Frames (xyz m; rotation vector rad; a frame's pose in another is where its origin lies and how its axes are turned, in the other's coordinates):
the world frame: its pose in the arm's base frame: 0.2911 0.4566 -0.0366 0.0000 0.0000 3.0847
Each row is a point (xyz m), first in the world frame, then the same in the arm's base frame.
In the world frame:
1: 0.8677 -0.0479 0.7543
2: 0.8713 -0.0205 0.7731
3: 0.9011 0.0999 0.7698
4: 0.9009 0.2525 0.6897
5: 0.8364 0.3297 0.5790
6: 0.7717 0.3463 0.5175
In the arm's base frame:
1: -0.5725 0.5538 0.7177
2: -0.5776 0.5266 0.7365
3: -0.6142 0.4081 0.7332
4: -0.6227 0.2557 0.6531
5: -0.5627 0.1750 0.5424
6: -0.4990 0.1547 0.4809

